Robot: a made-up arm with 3 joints. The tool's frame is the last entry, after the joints.
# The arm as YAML. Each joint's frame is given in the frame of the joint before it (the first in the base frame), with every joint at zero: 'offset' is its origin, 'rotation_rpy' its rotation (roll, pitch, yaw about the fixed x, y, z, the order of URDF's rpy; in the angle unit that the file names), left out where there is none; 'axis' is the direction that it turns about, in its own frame. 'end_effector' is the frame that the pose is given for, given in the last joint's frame.
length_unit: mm
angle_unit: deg
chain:
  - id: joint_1
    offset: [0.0, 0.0, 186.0]
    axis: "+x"
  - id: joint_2
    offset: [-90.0, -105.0, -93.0]
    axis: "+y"
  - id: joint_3
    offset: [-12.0, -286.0, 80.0]
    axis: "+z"
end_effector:
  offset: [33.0, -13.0, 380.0]
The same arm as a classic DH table. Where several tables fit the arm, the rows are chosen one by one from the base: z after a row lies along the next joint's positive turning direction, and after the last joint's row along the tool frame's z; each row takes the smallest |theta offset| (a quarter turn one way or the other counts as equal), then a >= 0, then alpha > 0; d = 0 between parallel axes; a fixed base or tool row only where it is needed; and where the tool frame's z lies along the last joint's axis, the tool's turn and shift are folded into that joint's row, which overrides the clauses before.
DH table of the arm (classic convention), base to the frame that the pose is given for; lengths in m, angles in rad. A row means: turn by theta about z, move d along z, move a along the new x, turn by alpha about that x. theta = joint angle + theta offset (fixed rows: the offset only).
base (fixed): d 0.186, theta0 1.5708, a 0, alpha 1.5708
joint_1: d -0.09, theta0 -1.5708, a 0.093, alpha -1.5708
joint_2: d -0.391, theta0 1.5708, a 0.012, alpha -1.5708
joint_3: d 0, theta0 -0.3753, a -0.0355, alpha 0
tool (fixed): d 0.46, theta0 -2.7663, a 0, alpha 0

